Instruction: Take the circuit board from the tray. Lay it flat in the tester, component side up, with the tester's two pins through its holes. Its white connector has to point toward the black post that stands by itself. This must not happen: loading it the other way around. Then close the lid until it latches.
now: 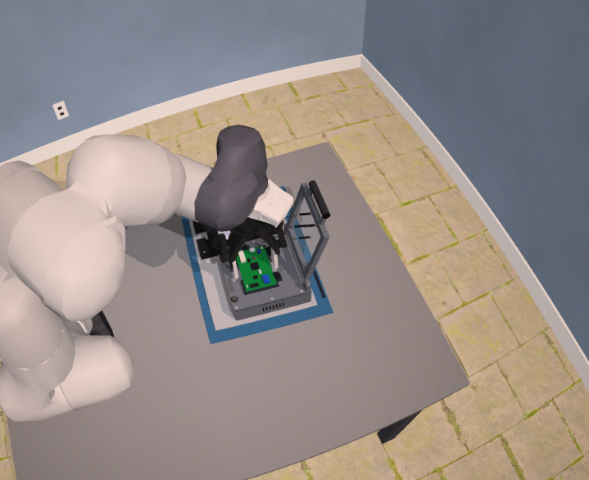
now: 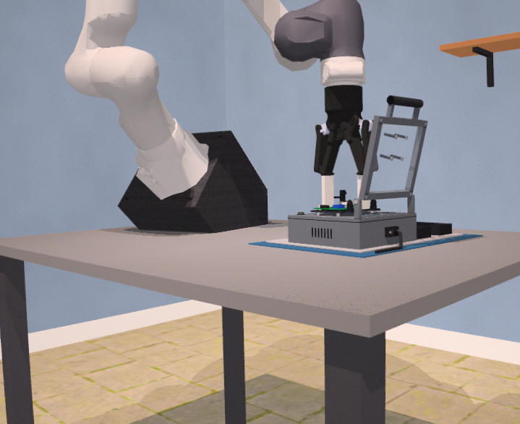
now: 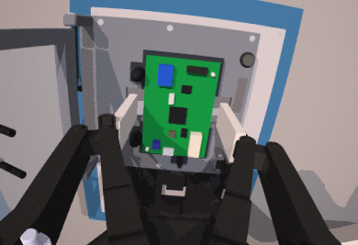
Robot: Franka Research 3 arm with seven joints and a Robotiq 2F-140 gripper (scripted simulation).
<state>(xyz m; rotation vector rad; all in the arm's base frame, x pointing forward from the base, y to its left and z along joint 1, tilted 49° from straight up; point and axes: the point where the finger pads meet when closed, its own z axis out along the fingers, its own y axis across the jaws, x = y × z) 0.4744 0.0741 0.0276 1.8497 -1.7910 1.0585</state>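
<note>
My hand is 20 mm above the green circuit board. Round my hand: black nest (20 mm below, 10 mm to the left, 10 mm ahead); then tester lid (120 mm ahead, 90 mm above, 10 mm to the right).
</note>
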